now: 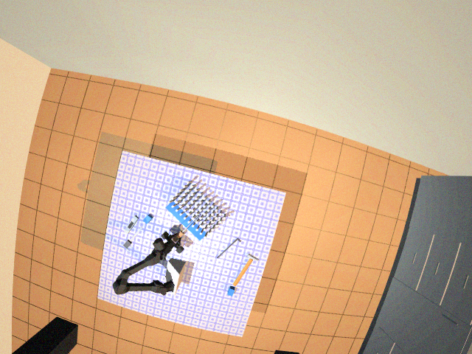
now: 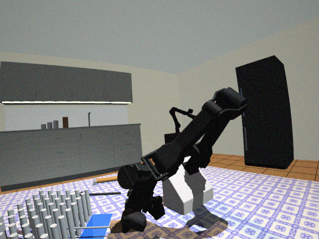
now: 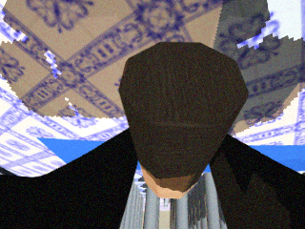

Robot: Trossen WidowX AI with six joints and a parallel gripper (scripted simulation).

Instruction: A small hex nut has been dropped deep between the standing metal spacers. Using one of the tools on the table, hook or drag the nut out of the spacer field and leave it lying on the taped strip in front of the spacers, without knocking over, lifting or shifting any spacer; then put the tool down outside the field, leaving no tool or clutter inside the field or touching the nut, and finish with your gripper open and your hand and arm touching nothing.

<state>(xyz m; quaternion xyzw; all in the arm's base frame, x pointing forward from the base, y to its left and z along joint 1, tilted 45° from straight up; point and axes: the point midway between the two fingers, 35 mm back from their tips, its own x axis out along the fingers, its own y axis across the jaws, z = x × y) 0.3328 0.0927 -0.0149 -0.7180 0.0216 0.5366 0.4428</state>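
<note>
Now: the blue taped strip 11 cm ahead of my gripper tip, 2 cm to the right of it and 3 cm below it.
</note>
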